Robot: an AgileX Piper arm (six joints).
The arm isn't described. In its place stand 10 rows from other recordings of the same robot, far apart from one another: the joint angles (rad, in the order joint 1, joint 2, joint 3, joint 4, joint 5, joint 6), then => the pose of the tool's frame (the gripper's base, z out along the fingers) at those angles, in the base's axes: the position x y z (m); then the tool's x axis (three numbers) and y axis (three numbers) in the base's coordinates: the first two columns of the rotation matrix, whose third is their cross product.
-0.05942, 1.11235, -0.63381, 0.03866, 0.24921, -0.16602 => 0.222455, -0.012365, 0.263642, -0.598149, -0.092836, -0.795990, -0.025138, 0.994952, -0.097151
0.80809, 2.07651, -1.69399, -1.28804, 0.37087, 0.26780 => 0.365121, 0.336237, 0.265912, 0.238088, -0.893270, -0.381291, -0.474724, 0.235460, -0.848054
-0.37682, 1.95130, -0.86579, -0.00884, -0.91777, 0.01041 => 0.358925, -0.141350, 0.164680, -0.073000, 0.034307, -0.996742, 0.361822, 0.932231, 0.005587
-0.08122, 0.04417, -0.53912, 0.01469, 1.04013, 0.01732 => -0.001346, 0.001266, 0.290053, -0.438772, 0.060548, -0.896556, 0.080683, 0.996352, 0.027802
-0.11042, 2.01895, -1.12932, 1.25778, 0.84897, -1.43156 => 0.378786, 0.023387, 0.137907, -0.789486, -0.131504, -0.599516, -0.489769, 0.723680, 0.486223
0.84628, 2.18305, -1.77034, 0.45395, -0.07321, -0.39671 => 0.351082, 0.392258, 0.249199, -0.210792, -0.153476, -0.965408, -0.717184, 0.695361, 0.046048
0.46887, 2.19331, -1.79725, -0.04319, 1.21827, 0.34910 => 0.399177, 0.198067, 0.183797, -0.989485, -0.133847, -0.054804, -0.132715, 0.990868, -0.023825
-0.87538, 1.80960, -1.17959, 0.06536, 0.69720, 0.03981 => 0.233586, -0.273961, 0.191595, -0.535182, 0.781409, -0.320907, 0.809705, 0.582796, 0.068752
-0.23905, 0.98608, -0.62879, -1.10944, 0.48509, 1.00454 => 0.181813, -0.083418, 0.294401, -0.496559, 0.070287, -0.865153, 0.544915, 0.801077, -0.247675
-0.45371, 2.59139, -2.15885, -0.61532, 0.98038, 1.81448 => 0.458221, -0.271993, 0.098309, 0.413775, 0.766151, -0.491734, 0.908760, -0.315399, 0.273275
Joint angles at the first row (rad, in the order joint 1, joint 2, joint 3, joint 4, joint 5, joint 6):
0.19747, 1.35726, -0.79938, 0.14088, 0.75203, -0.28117
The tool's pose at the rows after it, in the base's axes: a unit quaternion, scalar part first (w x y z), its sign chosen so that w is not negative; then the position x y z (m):
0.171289 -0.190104 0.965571 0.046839 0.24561 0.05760 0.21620
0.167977 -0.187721 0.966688 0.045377 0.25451 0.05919 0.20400
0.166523 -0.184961 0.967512 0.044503 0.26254 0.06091 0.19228
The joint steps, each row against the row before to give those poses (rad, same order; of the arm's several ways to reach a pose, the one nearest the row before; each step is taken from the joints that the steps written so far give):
0.00000, 0.05433, -0.00072, 0.00012, -0.04626, -0.00182
0.00063, 0.05453, -0.00164, 0.00195, -0.04631, -0.00081
0.00144, 0.05110, -0.00186, 0.00389, -0.04646, -0.00051

